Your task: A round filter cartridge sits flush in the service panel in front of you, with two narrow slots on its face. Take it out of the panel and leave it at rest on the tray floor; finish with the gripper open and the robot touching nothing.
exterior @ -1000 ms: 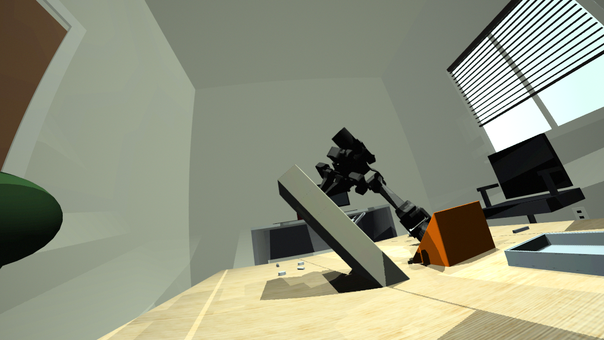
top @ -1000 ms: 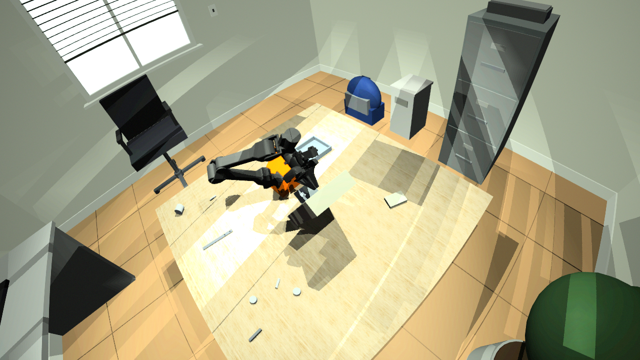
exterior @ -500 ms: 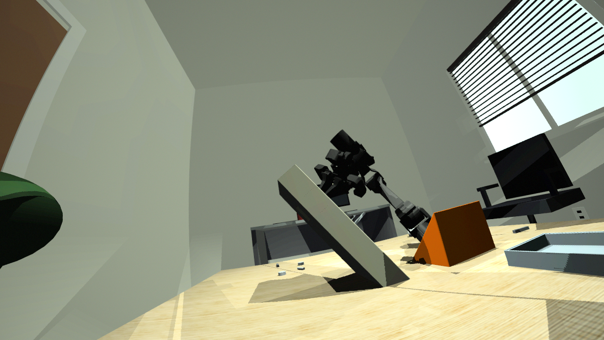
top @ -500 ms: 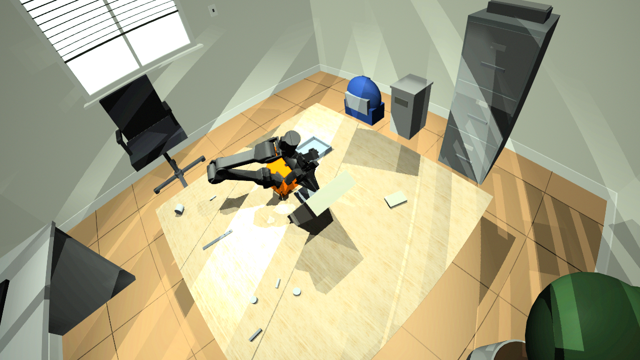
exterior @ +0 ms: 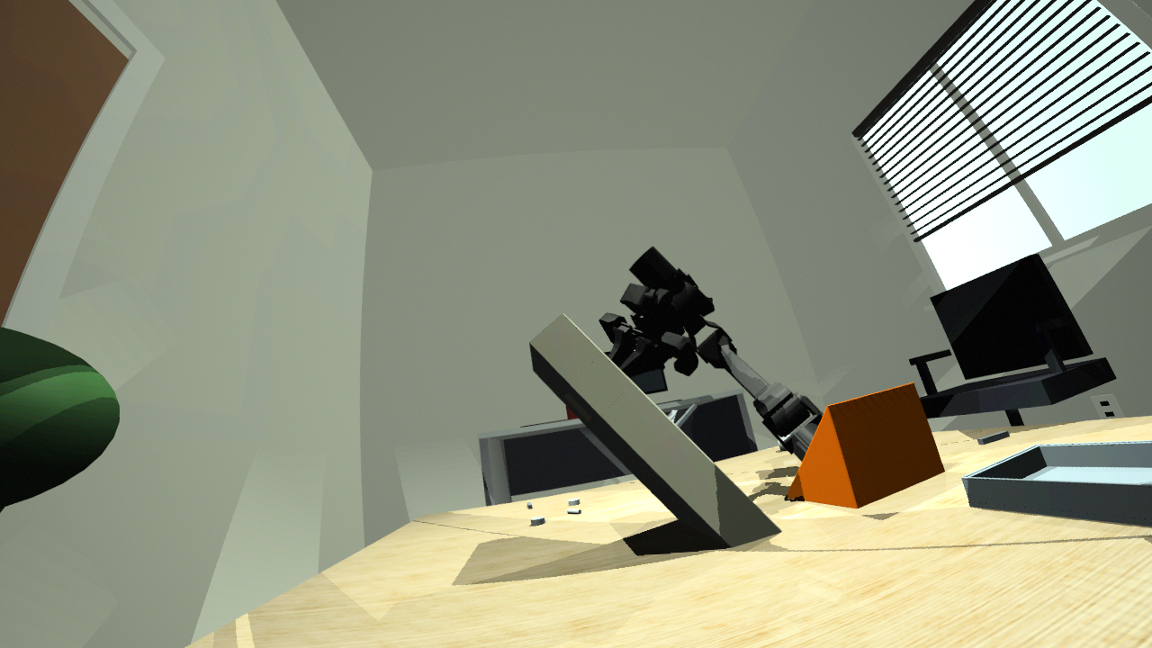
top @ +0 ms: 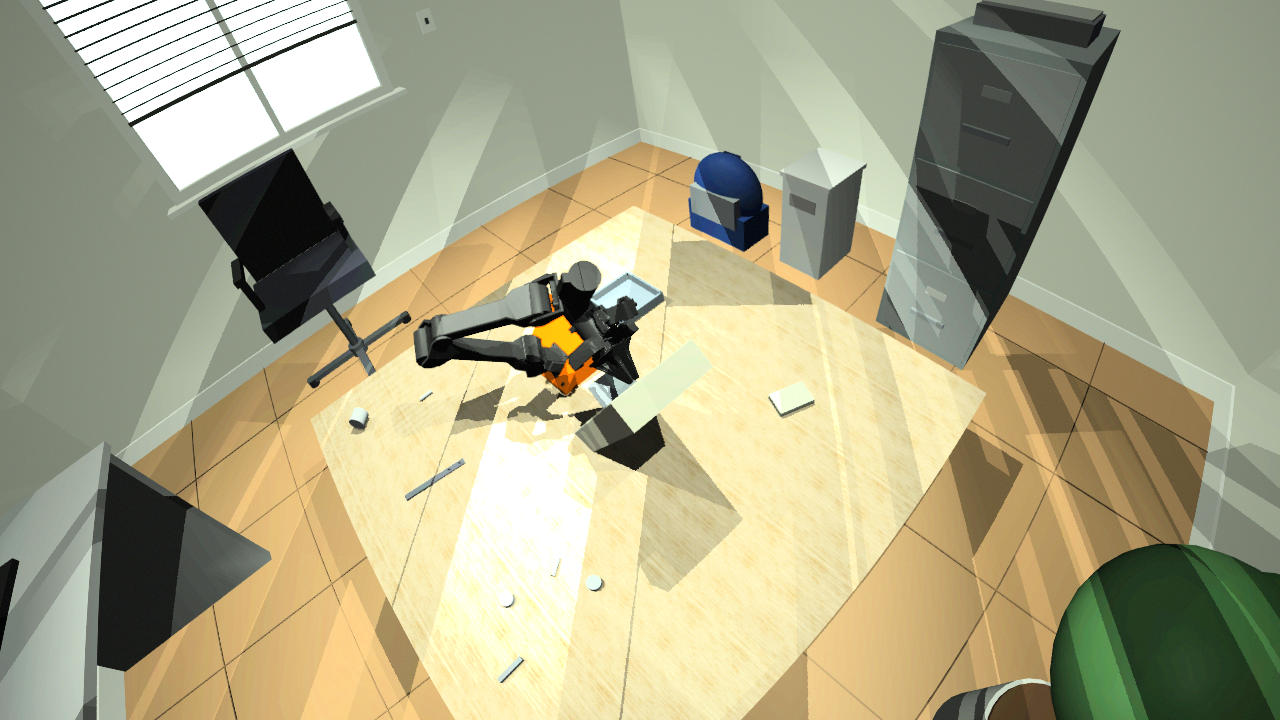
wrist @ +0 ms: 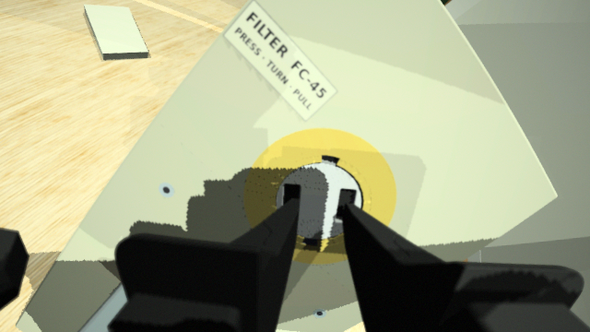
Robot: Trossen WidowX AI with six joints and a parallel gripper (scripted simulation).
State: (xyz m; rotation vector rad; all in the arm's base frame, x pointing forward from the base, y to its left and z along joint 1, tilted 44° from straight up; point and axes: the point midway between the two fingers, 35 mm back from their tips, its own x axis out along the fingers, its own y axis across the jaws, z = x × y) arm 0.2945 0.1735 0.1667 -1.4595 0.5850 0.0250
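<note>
My gripper tip is 20 mm short of the round filter cartridge and 10 mm above it. From my gripper tip the other things lie so: flat white block (130 mm ahead, 320 mm to the left, 240 mm below); pale service panel (30 mm behind, 90 mm below); grey-blue tray (410 mm behind, 270 mm to the left, 230 mm below).
</note>
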